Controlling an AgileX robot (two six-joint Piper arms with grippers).
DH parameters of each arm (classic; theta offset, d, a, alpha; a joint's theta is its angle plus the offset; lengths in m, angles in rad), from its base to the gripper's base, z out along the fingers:
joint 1: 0 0.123 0 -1.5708
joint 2: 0.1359 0 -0.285 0
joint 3: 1.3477 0 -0.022 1.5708
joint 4: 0 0.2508 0 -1.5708
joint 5: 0 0 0.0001 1.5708
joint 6: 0 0.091 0 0
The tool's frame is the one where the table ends.
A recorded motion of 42 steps. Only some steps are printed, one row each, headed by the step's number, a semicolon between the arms.
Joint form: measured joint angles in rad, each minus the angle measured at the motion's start. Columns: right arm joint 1, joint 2, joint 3, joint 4, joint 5, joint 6; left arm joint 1, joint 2, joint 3, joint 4, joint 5, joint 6.
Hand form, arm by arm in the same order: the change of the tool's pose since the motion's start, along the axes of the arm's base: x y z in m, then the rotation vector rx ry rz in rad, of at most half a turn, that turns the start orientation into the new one. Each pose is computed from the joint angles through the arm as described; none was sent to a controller.
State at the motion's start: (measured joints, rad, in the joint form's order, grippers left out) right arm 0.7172 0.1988 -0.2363 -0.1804 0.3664 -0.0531; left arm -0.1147 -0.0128 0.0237 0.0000 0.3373 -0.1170
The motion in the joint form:
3: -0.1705 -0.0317 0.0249 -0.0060 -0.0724 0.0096; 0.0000 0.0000 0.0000 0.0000 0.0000 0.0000
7: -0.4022 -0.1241 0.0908 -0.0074 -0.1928 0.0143; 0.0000 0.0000 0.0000 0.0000 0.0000 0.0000
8: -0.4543 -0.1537 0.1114 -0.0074 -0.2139 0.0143; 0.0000 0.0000 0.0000 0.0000 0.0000 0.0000
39: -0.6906 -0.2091 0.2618 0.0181 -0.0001 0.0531; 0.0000 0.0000 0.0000 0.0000 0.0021 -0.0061
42: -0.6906 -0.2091 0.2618 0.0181 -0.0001 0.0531; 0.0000 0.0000 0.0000 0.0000 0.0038 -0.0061
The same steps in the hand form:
3: 0.0038 -0.0096 0.0001 0.0479 -0.0624 -0.1600; 0.0000 0.0000 0.0000 0.0000 0.0000 0.0000
7: 0.0016 -0.0237 -0.0058 0.1126 -0.1946 -0.3684; 0.0000 0.0000 0.0000 0.0000 0.0000 0.0000
8: 0.0001 -0.0268 -0.0091 0.1212 -0.2245 -0.4157; 0.0000 0.0000 0.0000 0.0000 0.0000 0.0000
39: 0.0000 -0.0423 -0.0757 0.0475 0.0726 -0.7022; 0.0000 0.0000 -0.0002 -0.0056 0.0028 0.0016
42: 0.0000 -0.0423 -0.0757 0.0475 0.0726 -0.7022; -0.0001 0.0000 -0.0003 -0.0054 0.0044 0.0016

